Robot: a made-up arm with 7 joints.
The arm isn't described. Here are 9 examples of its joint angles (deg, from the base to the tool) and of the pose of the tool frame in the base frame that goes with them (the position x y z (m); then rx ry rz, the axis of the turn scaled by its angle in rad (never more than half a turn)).
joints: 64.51 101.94 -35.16 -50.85 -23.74 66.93 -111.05
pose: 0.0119 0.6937 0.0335 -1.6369 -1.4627 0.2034
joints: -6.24 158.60 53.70 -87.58 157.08 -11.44 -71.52
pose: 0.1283 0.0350 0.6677 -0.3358 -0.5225 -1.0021
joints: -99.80 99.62 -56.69 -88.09 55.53 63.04 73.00
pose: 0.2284 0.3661 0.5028 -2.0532 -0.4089 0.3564
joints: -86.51 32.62 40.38 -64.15 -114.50 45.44 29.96
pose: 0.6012 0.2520 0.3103 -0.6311 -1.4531 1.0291
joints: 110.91 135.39 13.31 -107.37 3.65 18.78 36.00
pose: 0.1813 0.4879 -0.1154 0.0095 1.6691 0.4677
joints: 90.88 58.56 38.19 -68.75 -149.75 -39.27 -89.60
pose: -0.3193 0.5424 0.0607 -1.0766 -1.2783 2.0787
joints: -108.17 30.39 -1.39 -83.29 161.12 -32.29 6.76
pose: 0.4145 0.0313 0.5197 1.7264 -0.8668 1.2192
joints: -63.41 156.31 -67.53 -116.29 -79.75 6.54 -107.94
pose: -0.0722 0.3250 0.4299 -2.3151 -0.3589 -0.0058
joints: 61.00 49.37 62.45 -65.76 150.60 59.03 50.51
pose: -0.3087 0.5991 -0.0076 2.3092 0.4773 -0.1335
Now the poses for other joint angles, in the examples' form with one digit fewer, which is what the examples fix.
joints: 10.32 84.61 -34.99 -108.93 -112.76 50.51 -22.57
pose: 0.219 0.493 -0.087 1.871 -0.536 -0.093
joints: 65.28 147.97 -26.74 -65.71 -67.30 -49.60 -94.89
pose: 0.442 0.503 0.156 -0.984 -0.988 2.115
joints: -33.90 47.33 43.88 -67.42 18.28 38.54 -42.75
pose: 0.387 0.528 -0.028 -0.955 -0.276 0.654
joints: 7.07 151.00 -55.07 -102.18 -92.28 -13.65 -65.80
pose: 0.261 0.387 0.395 -2.044 -0.824 1.453
